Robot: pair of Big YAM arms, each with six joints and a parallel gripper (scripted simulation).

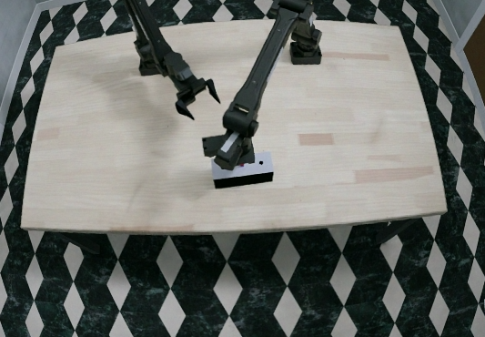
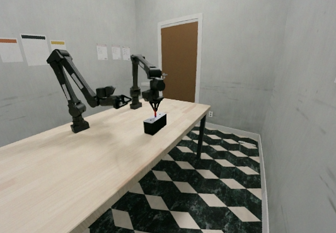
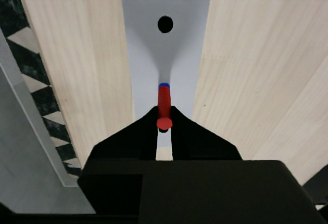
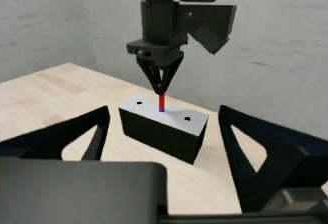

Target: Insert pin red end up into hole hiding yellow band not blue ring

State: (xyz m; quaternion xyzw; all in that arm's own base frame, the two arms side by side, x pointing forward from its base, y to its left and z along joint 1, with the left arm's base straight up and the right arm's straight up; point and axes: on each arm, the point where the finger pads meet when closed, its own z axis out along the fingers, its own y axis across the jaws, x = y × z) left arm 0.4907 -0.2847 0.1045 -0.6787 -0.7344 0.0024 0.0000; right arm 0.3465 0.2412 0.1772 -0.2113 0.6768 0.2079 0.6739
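Now: the pin 4 cm below my left hand. The rest, counted from my left hand: block (9 cm below).
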